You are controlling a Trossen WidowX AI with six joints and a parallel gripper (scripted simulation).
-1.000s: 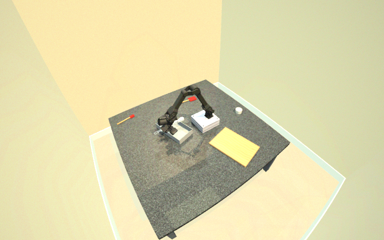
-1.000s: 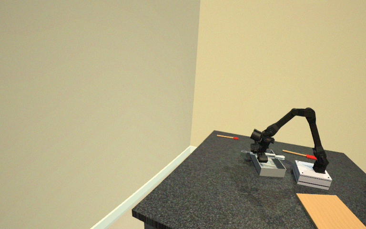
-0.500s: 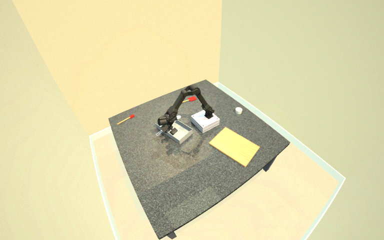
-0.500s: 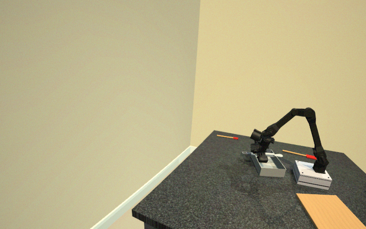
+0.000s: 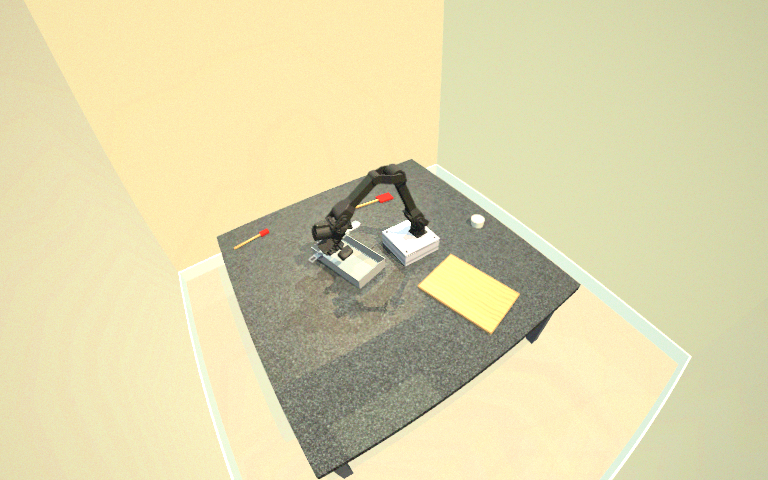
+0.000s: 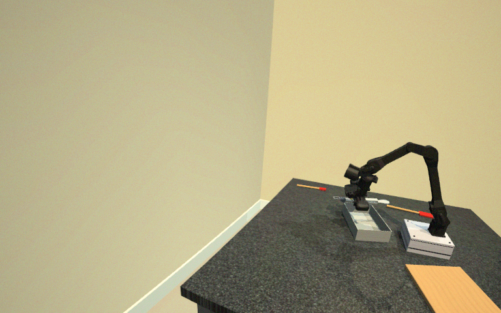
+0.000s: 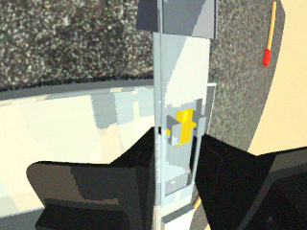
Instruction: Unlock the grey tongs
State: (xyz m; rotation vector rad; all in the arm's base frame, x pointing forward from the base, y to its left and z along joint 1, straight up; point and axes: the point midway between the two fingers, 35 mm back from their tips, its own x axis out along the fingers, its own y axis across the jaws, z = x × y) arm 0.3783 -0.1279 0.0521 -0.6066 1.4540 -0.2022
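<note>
Right now the small yellow lock piece is 3 cm above my gripper tip, 2 cm to the left of it and 2 cm ahead of it. Also, from my gripper tip: wooden board (50 cm to the left, 36 cm behind, 8 cm below); then grey roasting tin (6 cm below, 6 cm behind, 4 cm to the left).
</note>
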